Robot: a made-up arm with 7 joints. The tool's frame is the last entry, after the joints.
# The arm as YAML. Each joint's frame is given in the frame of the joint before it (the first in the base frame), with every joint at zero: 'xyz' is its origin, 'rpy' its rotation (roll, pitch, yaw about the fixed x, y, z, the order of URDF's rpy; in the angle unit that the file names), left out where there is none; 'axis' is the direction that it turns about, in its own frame. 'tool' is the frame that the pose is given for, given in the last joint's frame.
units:
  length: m
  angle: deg
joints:
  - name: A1
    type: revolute
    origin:
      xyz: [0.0, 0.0, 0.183]
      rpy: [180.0, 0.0, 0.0]
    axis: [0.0, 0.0, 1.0]
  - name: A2
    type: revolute
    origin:
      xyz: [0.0, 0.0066, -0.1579]
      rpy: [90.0, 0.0, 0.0]
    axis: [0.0, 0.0, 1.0]
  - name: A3
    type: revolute
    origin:
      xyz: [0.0, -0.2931, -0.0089]
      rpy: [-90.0, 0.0, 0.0]
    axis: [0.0, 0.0, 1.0]
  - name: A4
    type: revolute
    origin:
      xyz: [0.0, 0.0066, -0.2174]
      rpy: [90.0, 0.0, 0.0]
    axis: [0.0, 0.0, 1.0]
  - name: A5
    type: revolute
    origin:
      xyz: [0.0, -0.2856, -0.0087]
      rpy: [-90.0, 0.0, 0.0]
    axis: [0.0, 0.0, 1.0]
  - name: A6
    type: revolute
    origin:
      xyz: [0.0, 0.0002, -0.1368]
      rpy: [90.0, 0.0, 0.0]
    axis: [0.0, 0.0, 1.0]
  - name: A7
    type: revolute
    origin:
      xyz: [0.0, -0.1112, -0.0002]
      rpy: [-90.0, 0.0, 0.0]
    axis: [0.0, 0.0, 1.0]
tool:
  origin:
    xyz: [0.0, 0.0, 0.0]
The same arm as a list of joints. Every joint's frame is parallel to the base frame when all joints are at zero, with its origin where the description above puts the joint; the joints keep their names.
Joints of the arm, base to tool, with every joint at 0 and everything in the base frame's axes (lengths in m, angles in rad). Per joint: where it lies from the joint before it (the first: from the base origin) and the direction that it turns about. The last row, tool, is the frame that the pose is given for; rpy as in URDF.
A1: xyz 0.0000 0.0000 0.1830 axis -z
A2: xyz 0.0000 -0.0066 0.1579 axis +y
A3: xyz 0.0000 -0.0089 0.2931 axis -z
A4: xyz 0.0000 -0.0066 0.2174 axis +y
A5: xyz 0.0000 -0.0087 0.2856 axis -z
A6: xyz 0.0000 -0.0002 0.1368 axis +y
A7: xyz 0.0000 -0.0002 0.1112 axis -z
tool: xyz 0.0000 0.0000 0.0000 rpy 3.1416 0.0000 0.0000

